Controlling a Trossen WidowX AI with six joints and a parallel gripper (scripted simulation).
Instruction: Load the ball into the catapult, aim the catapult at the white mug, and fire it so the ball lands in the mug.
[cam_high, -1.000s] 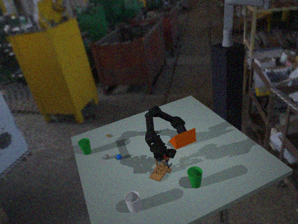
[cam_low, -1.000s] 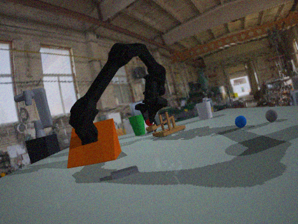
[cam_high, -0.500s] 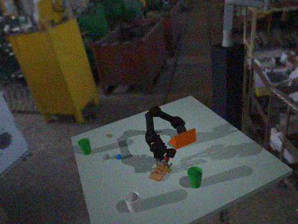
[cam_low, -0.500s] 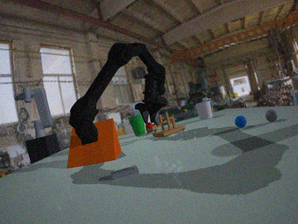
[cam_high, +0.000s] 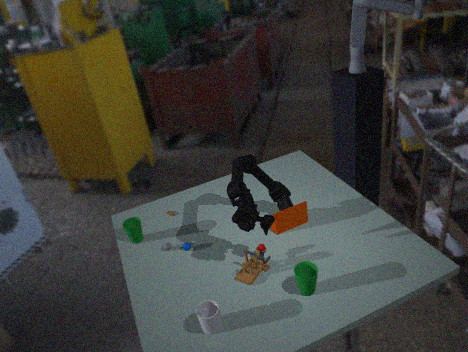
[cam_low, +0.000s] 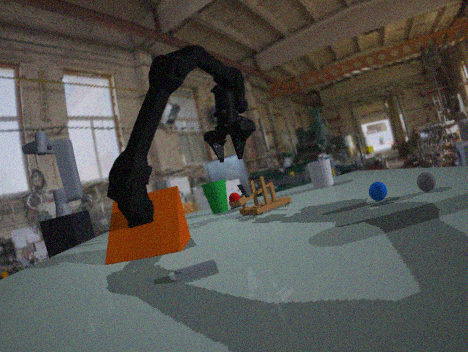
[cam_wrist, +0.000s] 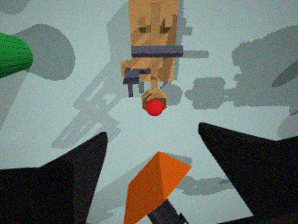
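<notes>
My gripper tip is 2 cm past the red ball, 2 cm to the left of it and 11 cm above it. Also, from my gripper tip: wooden catapult 4 cm ahead, 2 cm to the left, 12 cm below; then white mug 34 cm ahead, 21 cm to the left, 14 cm below; then blue ball 27 cm ahead, 29 cm to the right, 15 cm below.
</notes>
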